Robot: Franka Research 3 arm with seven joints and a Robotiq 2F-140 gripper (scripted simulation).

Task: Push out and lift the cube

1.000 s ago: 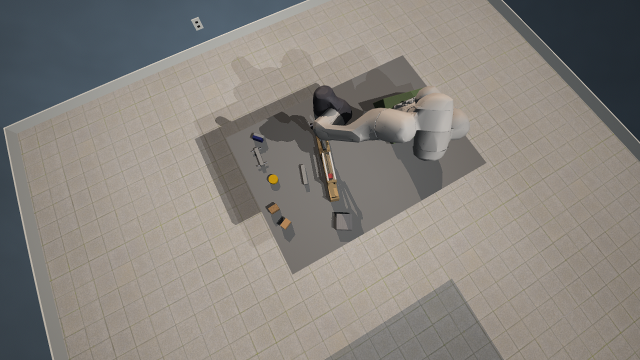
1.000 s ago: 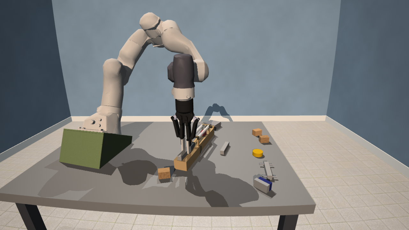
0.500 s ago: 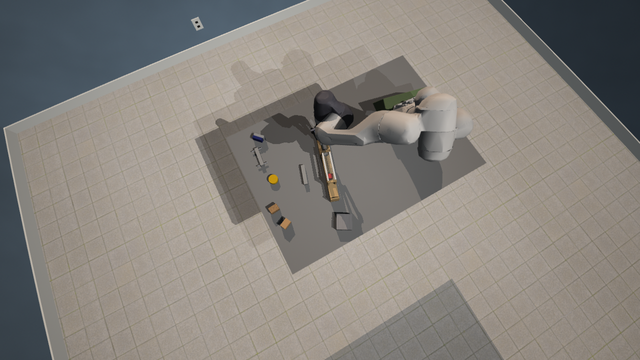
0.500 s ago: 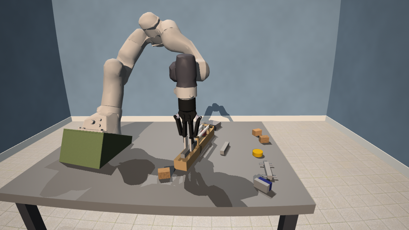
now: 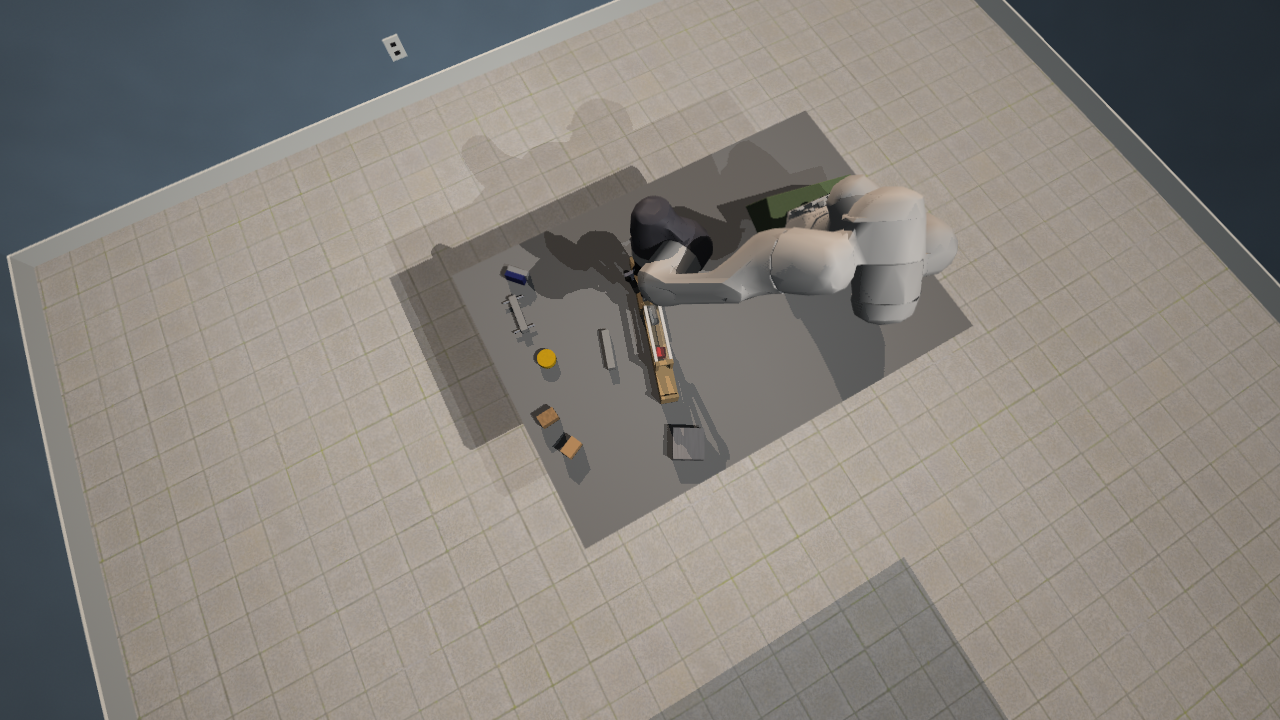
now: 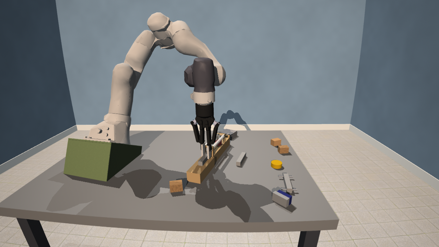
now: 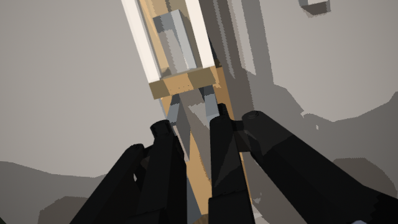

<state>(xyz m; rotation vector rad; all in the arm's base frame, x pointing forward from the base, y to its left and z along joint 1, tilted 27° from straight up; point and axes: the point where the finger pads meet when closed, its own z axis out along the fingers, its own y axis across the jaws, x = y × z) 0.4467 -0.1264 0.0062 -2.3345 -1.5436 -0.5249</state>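
Right now the short grey bar is 170 mm ahead of my hand, 70 mm below it and 50 mm to the left of it. Round my hand: red cube (150 mm to the left, 60 mm ahead, 30 mm below); long wooden channel (100 mm to the left, 40 mm ahead, 30 mm below); long grey bar (30 mm below).
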